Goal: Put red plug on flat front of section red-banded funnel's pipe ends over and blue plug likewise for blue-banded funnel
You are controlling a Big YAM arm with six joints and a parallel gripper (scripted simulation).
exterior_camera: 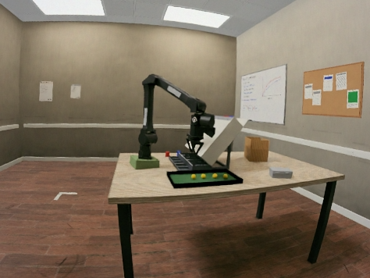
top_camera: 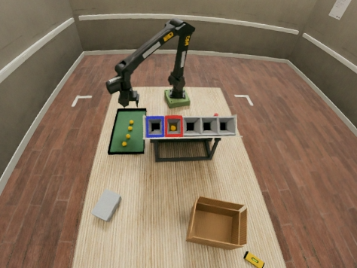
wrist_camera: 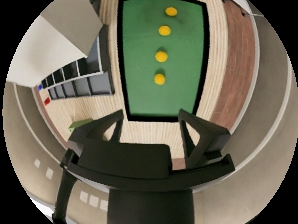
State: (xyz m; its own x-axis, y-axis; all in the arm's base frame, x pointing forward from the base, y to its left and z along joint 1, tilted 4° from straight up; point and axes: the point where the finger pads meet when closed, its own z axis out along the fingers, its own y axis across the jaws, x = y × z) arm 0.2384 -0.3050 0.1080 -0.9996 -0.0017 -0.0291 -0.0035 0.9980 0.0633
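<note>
The green marble tray is 6 cm ahead of my hand, 2 cm to the right of it and 14 cm below it. The rest, counted from my hand: yellow level (82 cm ahead, 57 cm to the left, 14 cm below); then white cover (18 cm ahead, 31 cm to the left, 6 cm above); then grey block (55 cm ahead, 7 cm to the right, 13 cm below).
</note>
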